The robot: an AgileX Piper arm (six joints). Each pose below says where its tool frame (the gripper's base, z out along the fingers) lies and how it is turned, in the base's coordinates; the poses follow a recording.
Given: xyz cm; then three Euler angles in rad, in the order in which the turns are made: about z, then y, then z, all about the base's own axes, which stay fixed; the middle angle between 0 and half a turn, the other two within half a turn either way.
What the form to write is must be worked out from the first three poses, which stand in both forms.
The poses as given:
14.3 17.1 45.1 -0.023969 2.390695 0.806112
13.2 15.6 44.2 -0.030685 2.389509 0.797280
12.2 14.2 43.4 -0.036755 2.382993 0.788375
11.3 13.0 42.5 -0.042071 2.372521 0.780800
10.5 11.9 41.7 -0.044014 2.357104 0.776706
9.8 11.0 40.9 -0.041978 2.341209 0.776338
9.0 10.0 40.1 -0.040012 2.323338 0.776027
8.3 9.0 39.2 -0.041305 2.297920 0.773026
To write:
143 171 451 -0.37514 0.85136 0.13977 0.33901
132 156 442 -0.37415 0.85155 0.13734 0.34059
122 142 434 -0.37246 0.85098 0.13590 0.34443
113 130 425 -0.37072 0.84961 0.13543 0.34983
105 119 417 -0.36864 0.84734 0.13693 0.35690
98 110 409 -0.36640 0.84496 0.13986 0.36363
90 100 401 -0.36404 0.84215 0.14311 0.37117
83 90 392 -0.36129 0.83775 0.14648 0.38234

